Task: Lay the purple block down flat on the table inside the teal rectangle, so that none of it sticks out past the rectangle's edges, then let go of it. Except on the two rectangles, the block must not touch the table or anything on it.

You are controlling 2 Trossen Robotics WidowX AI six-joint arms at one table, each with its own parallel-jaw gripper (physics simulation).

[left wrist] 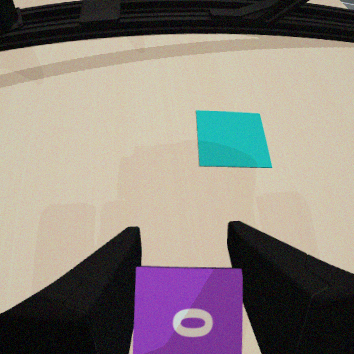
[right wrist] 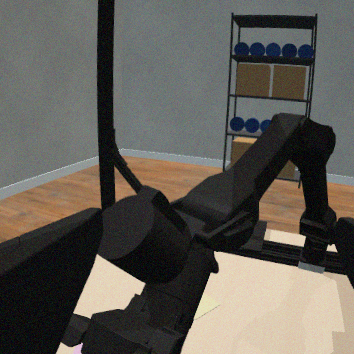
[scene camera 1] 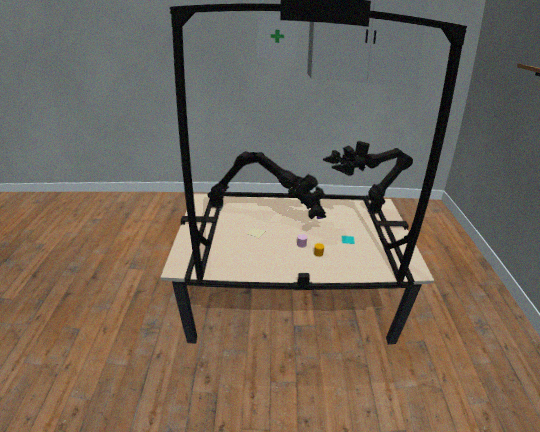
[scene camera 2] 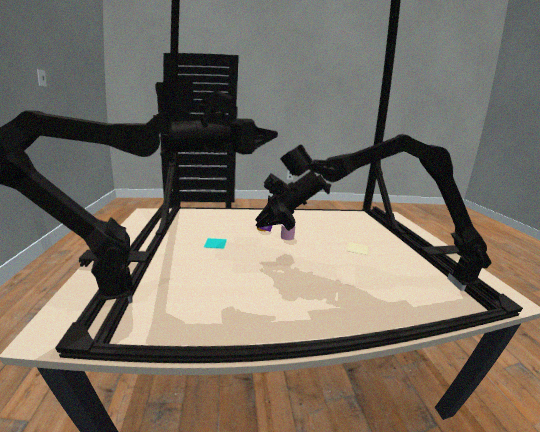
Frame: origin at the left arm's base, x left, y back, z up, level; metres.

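Seen in the pictures: left gripper, between the fingertips: (left wrist: 183,235) (scene camera 1: 325,215) (scene camera 2: 256,223); right gripper, between the fingertips: (right wrist: 222,225) (scene camera 1: 327,163) (scene camera 2: 267,132); left arm's base, origin of its link: (right wrist: 312,257) (scene camera 1: 216,204) (scene camera 2: 464,278); right arm's base, origin of its link: (scene camera 1: 375,210) (scene camera 2: 115,289).
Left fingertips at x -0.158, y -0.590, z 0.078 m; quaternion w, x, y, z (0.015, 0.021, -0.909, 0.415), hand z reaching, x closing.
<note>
Pixels of each thing's top centre, then the offset from my left fingertips to it. "pt": a spot on its surface instead.
- purple block, centre of its top: (left wrist: 190,313) (scene camera 2: 266,219) (scene camera 1: 320,213) dz +0.012, dx +0.000, dy +0.027 m
- teal rectangle, a spot on its surface: (left wrist: 232,139) (scene camera 2: 216,243) (scene camera 1: 347,239) pt dz -0.096, dx -0.056, dy -0.120 m
- pink cylinder, centre of its top: (scene camera 2: 288,224) (scene camera 1: 302,236) dz -0.051, dx -0.121, dy +0.108 m
- orange cylinder, centre of its top: (scene camera 1: 319,246) dz -0.052, dx -0.183, dy +0.027 m
- pale yellow rectangle, a spot on its surface: (right wrist: 207,303) (scene camera 2: 362,251) (scene camera 1: 255,229) pt dz -0.096, dx -0.030, dy +0.342 m
My left gripper (scene camera 1: 317,213) (scene camera 2: 270,223) (left wrist: 183,235) is shut on the purple block (scene camera 1: 320,217) (scene camera 2: 267,228) (left wrist: 187,309), which bears a white "0". It holds the block in the air above the middle back of the table. The teal rectangle (scene camera 1: 348,240) (scene camera 2: 215,243) (left wrist: 232,139) lies flat on the table. In the left wrist view it is ahead of the fingers and a little to the right. My right gripper (scene camera 1: 333,163) (scene camera 2: 270,135) is open and empty, held high above the table.
A pink cylinder (scene camera 1: 302,240) (scene camera 2: 288,232) and an orange cylinder (scene camera 1: 319,249) stand between the left gripper and the teal rectangle's side of the table. A pale yellow rectangle (scene camera 1: 255,232) (scene camera 2: 357,249) (right wrist: 207,303) lies on the other side. A black frame (scene camera 1: 183,129) surrounds the table.
</note>
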